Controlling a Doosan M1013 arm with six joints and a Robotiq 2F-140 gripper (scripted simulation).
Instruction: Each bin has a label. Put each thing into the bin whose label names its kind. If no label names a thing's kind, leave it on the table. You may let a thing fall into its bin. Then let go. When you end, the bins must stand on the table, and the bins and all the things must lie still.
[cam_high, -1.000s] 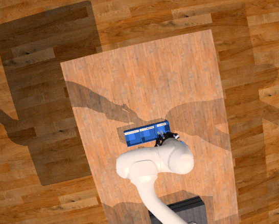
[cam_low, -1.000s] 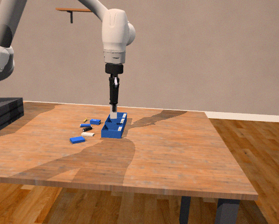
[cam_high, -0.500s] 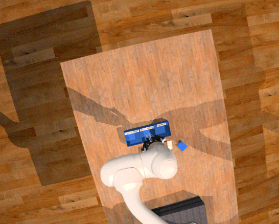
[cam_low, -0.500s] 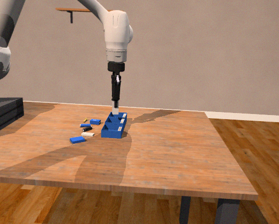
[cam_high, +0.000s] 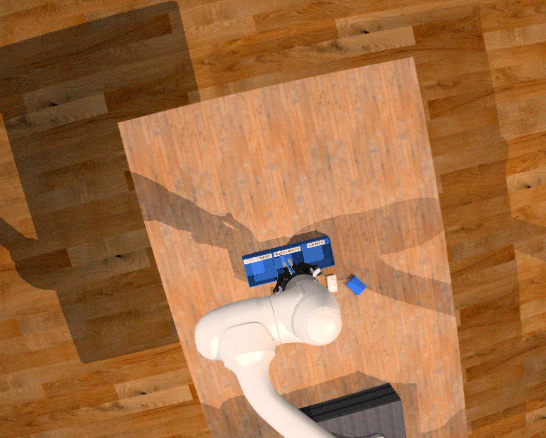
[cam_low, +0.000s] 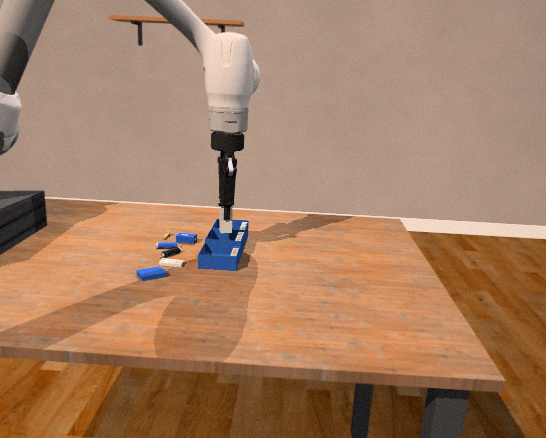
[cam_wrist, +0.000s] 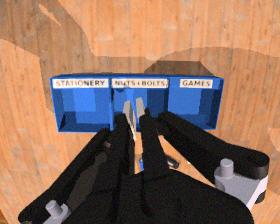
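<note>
The blue three-compartment bin row is 60 mm below my hand and 10 mm to the right of it. Round my hand: blue cylinder (130 mm behind, 70 mm below, 40 mm to the right); then blue rectangular battery (100 mm behind, 70 mm below, 20 mm to the left); then black cylindrical battery (110 mm behind, 80 mm to the right, 70 mm below).
</note>
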